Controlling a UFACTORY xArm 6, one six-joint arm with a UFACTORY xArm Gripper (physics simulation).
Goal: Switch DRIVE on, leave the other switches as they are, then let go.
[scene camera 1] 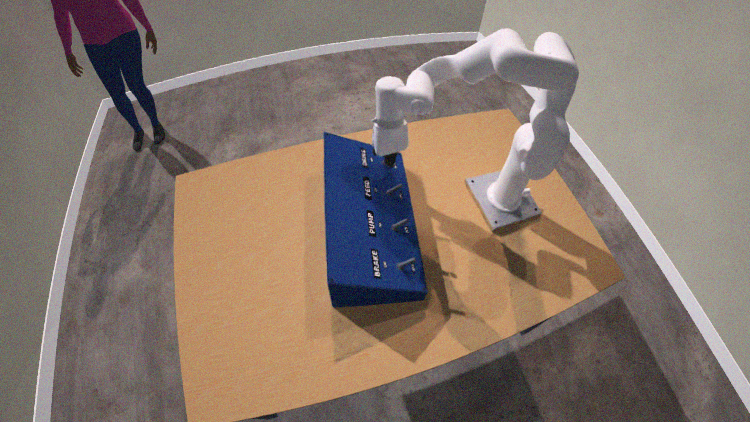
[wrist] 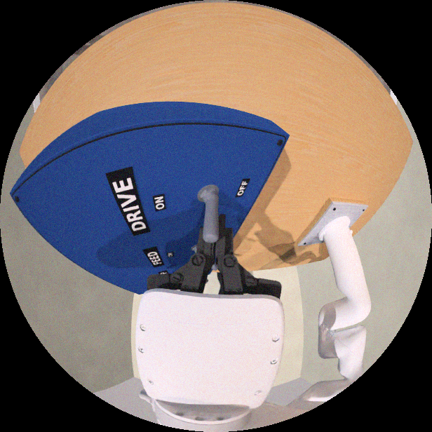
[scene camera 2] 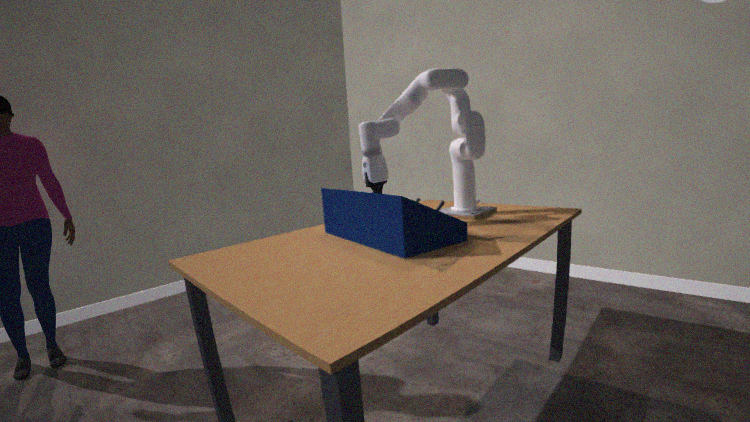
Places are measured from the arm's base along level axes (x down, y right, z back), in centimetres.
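Pixels of known places: gripper, between the fingertips: [scene camera 1: 389, 164]; arm's base, origin of its link: [scene camera 1: 503, 197] [scene camera 2: 465, 209].
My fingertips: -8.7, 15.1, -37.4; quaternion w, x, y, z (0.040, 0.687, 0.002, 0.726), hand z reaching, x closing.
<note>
Ahead of a thing's pixels: the offset from my fingertips to its top centre, as dx, dy, dz. Level surfaces: height alone.
The blue switch panel [scene camera 1: 346, 225] [scene camera 2: 361, 223] [wrist: 175, 150] stands on the table. The grey DRIVE lever [wrist: 211, 215] rises between its ON label [wrist: 159, 202] and OFF label [wrist: 242, 188]; its exact tilt is hard to judge. My gripper [scene camera 1: 390, 163] [scene camera 2: 377, 190] [wrist: 216, 222] is shut and empty, low at the lever's OFF side. The lever overlaps one finger in the wrist view; contact is unclear. The gripper hides the lever in scene camera 1. The FEED lever {-2.1, -9.8, -1.2} [scene camera 1: 394, 190], PUMP lever {-2.1, -21.6, -3.2} [scene camera 1: 400, 225] and BRAKE lever {-2.1, -33.4, -5.2} [scene camera 1: 406, 264] lean toward their OFF side.
The FEED lever is the nearest neighbour to the gripper. The arm's base plate [scene camera 1: 490, 212] [scene camera 2: 485, 211] [wrist: 320, 227] is bolted to the wooden table {dx +10.8} [scene camera 1: 246, 262] [scene camera 2: 293, 283] [wrist: 215, 55] on the panel's OFF side. A person [scene camera 1: 118, 52] [scene camera 2: 26, 183] stands beyond the table.
</note>
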